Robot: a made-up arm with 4 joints. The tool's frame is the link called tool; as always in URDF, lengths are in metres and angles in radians.
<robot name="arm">
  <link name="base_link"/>
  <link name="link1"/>
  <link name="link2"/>
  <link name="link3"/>
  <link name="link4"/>
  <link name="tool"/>
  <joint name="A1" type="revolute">
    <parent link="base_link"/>
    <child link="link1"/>
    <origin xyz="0 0 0.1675" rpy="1.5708 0 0"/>
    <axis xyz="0 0 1"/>
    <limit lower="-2.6" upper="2.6" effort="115" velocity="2.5"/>
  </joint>
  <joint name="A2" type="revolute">
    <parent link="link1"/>
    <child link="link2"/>
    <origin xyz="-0.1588 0.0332 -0.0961" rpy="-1.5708 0 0"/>
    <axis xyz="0 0 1"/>
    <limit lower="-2.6" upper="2.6" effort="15" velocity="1.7"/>
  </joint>
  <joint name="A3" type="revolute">
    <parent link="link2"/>
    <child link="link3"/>
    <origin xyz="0.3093 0.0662 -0.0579" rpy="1.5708 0 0"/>
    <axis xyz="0 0 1"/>
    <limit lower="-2.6" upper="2.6" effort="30" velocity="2.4"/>
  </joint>
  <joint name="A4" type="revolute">
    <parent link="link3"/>
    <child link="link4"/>
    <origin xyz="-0.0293 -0.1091 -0.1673" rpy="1.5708 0 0"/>
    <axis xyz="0 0 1"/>
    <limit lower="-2.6" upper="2.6" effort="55" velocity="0.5"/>
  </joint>
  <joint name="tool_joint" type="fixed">
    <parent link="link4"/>
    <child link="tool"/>
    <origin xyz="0.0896 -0.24 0.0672" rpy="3.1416 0 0"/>
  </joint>
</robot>
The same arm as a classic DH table. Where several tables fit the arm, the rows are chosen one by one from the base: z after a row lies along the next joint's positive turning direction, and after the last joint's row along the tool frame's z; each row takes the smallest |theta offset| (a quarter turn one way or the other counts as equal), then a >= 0, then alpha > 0; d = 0 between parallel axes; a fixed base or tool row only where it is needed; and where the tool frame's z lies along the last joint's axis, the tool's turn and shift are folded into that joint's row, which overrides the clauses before.
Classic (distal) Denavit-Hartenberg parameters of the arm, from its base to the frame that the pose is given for. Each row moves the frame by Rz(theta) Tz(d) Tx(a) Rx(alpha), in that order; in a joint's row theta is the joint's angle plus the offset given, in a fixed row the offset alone. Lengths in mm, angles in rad.
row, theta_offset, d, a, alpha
base (fixed), 0.0000, 167.5, 0.0, 1.5708
A1, 0.0000, -96.1, -158.8, -1.5708
A2, 0.0000, -24.7, 309.3, 1.5708
A3, 0.0000, -233.5, -29.3, 1.5708
A4, -1.2135, 0.0, 256.2, 3.1416
tool (fixed), -1.2135, -176.3, 0.0, 0.0000
Joint limits (rad, base to tool): -2.6000..2.6000 -2.6000..2.6000 -2.6000..2.6000 -2.6000..2.6000

